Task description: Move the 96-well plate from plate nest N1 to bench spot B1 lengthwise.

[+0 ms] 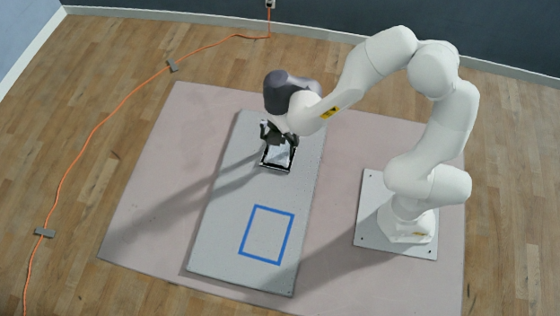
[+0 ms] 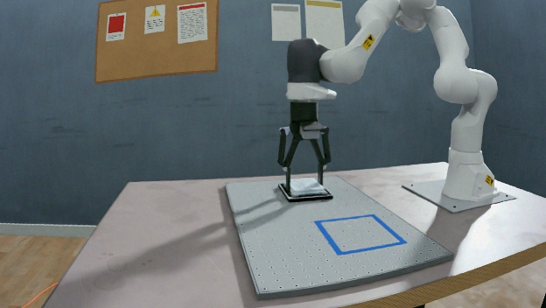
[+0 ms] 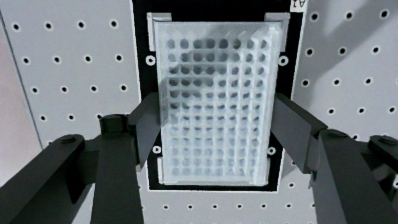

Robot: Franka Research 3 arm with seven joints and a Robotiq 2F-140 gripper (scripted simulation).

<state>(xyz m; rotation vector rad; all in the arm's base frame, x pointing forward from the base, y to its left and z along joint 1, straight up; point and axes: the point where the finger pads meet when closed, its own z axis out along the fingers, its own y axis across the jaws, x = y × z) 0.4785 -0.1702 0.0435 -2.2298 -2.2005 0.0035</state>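
My hand is 30 mm above the black plate nest N1. The rest, counted from my hand: 96-well plate: 20 mm below.
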